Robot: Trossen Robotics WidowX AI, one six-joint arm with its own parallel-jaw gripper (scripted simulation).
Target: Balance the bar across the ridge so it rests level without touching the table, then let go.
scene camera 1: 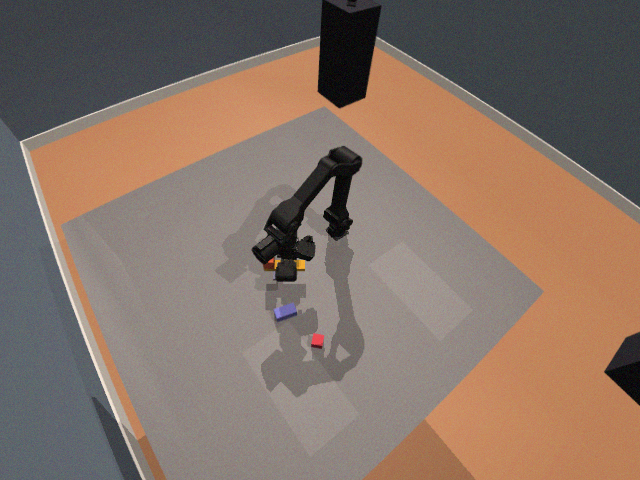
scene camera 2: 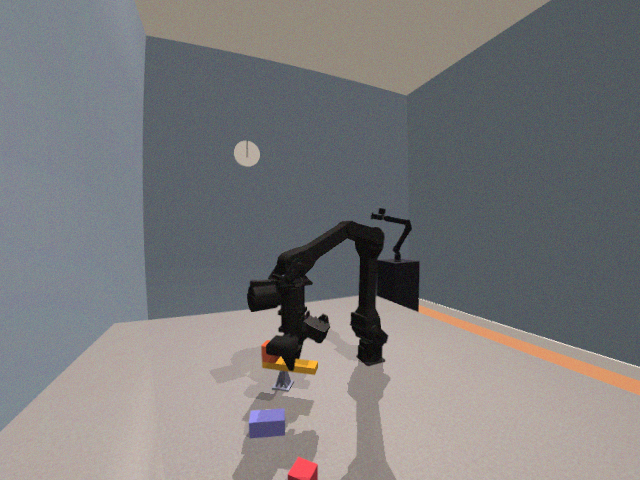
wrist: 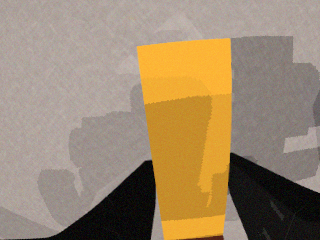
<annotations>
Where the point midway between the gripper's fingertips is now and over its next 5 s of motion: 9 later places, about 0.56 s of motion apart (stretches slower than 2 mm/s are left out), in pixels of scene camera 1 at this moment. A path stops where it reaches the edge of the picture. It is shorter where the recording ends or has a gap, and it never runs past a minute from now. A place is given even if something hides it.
My gripper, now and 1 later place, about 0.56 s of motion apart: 287, 266; 285, 255
</annotations>
